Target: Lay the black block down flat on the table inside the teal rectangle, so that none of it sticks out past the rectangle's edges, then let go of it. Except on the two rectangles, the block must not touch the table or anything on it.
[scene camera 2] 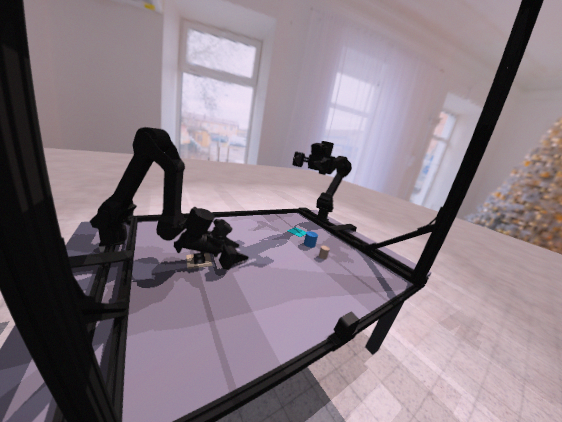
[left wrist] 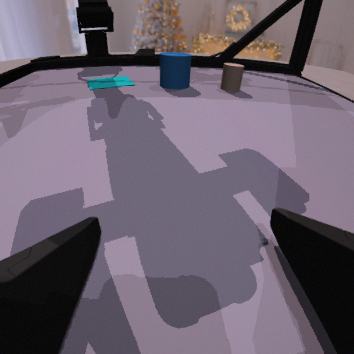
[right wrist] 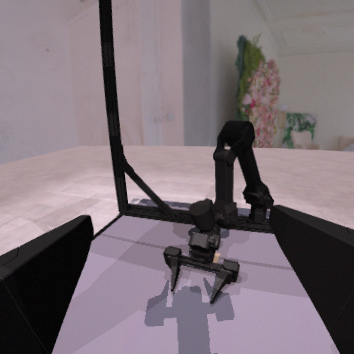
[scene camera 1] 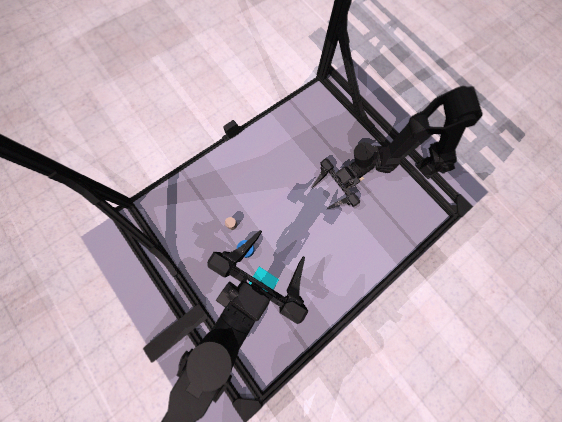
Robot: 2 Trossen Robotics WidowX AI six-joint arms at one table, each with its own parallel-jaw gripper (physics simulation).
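Pixels of known places: left gripper, fingertip midpoint: (scene camera 2: pixel 243 251) (left wrist: pixel 185 221) (right wrist: pixel 190 296) (scene camera 1: pixel 319 197); right gripper, fingertip midpoint: (scene camera 2: pixel 303 160) (right wrist: pixel 182 218) (scene camera 1: pixel 282 243); left arm's base, origin of the base link: (scene camera 2: pixel 113 240) (right wrist: pixel 256 218) (scene camera 1: pixel 427 167); right arm's base, origin of the base link: (scene camera 2: pixel 321 219) (left wrist: pixel 97 55).
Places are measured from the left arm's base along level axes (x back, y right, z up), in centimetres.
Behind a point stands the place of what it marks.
Observation:
The teal rectangle (scene camera 1: pixel 265 277) {x -70.0, y 4.3, z -1.8 cm} (scene camera 2: pixel 297 231) {x -71.9, y 3.0, z -1.8 cm} (left wrist: pixel 111 83) {x -70.2, y 4.1, z -1.8 cm} lies flat on the table; part of it is under the right arm in scene camera 1. A cream rectangle (scene camera 1: pixel 361 178) {x -21.8, y 11.4, z -1.8 cm} (scene camera 2: pixel 191 261) {x -22.1, y 14.7, z -1.8 cm} (right wrist: pixel 216 258) {x -23.7, y 11.4, z -1.8 cm} lies below the left arm's wrist. A small dark shape on it in scene camera 2 looks like the black block (scene camera 2: pixel 199 258) {x -24.2, y 16.3, z 0.0 cm}, mostly hidden by the arm; how it rests is unclear. My left gripper (scene camera 1: pixel 321 198) {x -39.3, y 14.7, z -0.9 cm} (left wrist: pixel 185 221) {x -39.3, y 14.7, z -0.9 cm} (right wrist: pixel 190 296) {x -39.3, y 14.7, z -0.9 cm} is open and empty, low above the table, its fingers pointing away from the cream rectangle. My right gripper (scene camera 1: pixel 281 245) {x -62.6, y 8.1, z 32.4 cm} (right wrist: pixel 182 218) {x -62.6, y 8.1, z 32.4 cm} is open and empty, high above the teal rectangle's side.
A blue cylinder (scene camera 1: pixel 248 253) {x -69.9, y 13.3, z 3.3 cm} (scene camera 2: pixel 310 240) {x -68.0, y 17.0, z 1.3 cm} (left wrist: pixel 175 71) {x -67.3, y 15.2, z 0.9 cm} stands beside the teal rectangle. A smaller tan cylinder (scene camera 1: pixel 230 222) {x -68.9, y 24.8, z 2.2 cm} (scene camera 2: pixel 324 252) {x -67.8, y 26.1, z 1.0 cm} (left wrist: pixel 232 77) {x -67.3, y 24.6, z 0.4 cm} stands past it. Black frame rails edge the table, with uprights at the corners.

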